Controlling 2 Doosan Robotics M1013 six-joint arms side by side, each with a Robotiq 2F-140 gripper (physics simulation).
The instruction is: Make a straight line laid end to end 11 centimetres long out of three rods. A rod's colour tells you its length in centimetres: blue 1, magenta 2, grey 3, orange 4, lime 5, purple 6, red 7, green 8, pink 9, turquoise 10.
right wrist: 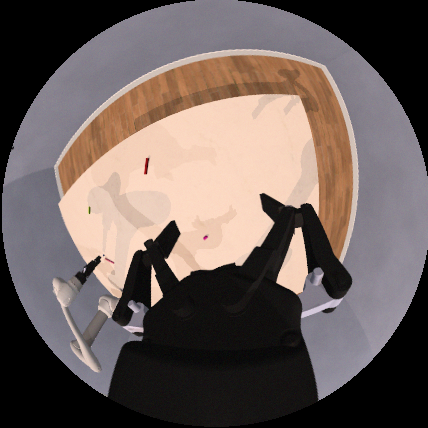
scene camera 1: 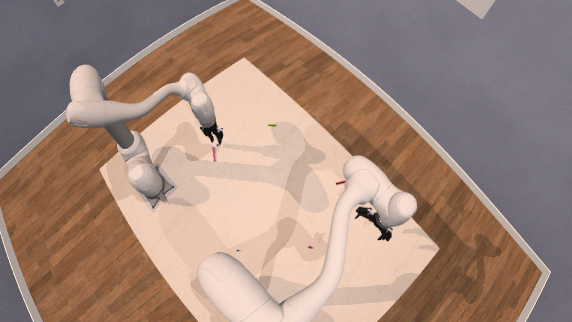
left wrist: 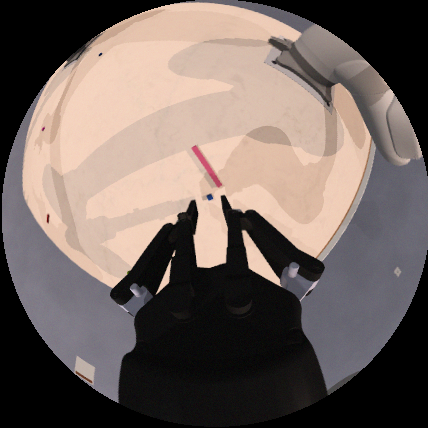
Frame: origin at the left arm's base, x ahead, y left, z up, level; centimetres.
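Where they show: left gripper, fingertip midpoint: [right wrist: 99,257] [scene camera 1: 216,141] [left wrist: 208,204]; right gripper, fingertip midpoint: [right wrist: 217,214] [scene camera 1: 368,227]; left arm's base, link origin: [scene camera 1: 154,187] [left wrist: 307,66].
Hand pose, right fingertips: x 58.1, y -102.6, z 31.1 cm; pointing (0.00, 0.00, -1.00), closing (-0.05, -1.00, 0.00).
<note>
Each offset is from my right fingertips to the centre of the thing. Level surfaces: height alone.
A pink rod @[dx -17.4, dy +89.9, dz -30.6 cm] [scene camera 1: 214,154] [left wrist: 207,166] [right wrist: 109,260] lies on the pale table top. A blue rod @[dx -12.0, dy +92.6, dz -30.6 cm] [scene camera 1: 217,145] [left wrist: 209,197] lies close to its end, apart from it. My left gripper [scene camera 1: 213,142] [left wrist: 208,204] is part open and empty; in the left wrist view the blue rod shows between its fingertips. Another blue rod @[dx -47.1, dy +40.4, dz -30.6 cm] [scene camera 1: 238,250] [left wrist: 100,54] lies far off. A magenta rod @[dx -19.6, dy +13.6, dz -30.6 cm] [scene camera 1: 310,247] [left wrist: 43,129] [right wrist: 205,237], a red rod @[dx +19.8, dy +24.4, dz -30.6 cm] [scene camera 1: 340,183] [left wrist: 48,218] [right wrist: 146,166] and a lime rod @[dx +19.3, dy +77.6, dz -30.6 cm] [scene camera 1: 272,125] [right wrist: 89,210] lie apart. My right gripper [scene camera 1: 371,227] [right wrist: 217,214] is wide open and empty.
The pale table top @[dz -31.1 cm] [scene camera 1: 245,75] [right wrist: 250,130] is bordered by wooden floor [scene camera 1: 310,75] [right wrist: 335,150]. The left arm's base stands at the left edge of the table top in the scene view. The right arm crosses the lower right part and partly covers the red rod.
</note>
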